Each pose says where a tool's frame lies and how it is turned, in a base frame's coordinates. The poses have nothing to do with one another.
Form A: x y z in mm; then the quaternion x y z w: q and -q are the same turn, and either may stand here.
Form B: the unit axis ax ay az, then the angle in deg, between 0 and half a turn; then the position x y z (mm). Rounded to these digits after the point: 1 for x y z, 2 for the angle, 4 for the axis.
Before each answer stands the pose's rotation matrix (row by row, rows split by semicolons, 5 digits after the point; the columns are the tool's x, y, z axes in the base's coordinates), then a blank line. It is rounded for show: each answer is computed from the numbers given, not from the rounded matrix.
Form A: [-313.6, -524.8, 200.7, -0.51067, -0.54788, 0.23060, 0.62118]
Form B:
0.29330 0.27308 -0.91619; 0.84606 0.37208 0.38175; 0.44514 -0.88712 -0.12192

[-0.6516, -0.6991, 0.2943, 103.20, -313.6, -524.8, 200.7]
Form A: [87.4, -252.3, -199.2, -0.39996, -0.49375, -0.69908, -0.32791]
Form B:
-0.46501 -0.06351 0.88302; 0.85344 -0.29737 0.42804; 0.23540 0.95265 0.19248

[0.4234, 0.5226, 0.7400, 141.72, 87.4, -252.3, -199.2]
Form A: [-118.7, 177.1, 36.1, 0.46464, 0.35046, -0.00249, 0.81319]
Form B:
0.75434 0.32973 0.56767; 0.32163 0.56821 -0.75743; -0.57230 0.75394 0.32257

[0.7984, 0.6022, -0.0043, 71.18, -118.7, 177.1, 36.1]
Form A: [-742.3, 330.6, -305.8, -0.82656, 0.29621, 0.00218, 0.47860]
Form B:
0.82451 -0.49176 0.27993; -0.48758 -0.36641 0.79247; -0.28713 -0.78989 -0.54188

[-0.9414, 0.3374, 0.0025, 122.81, -742.3, 330.6, -305.8]
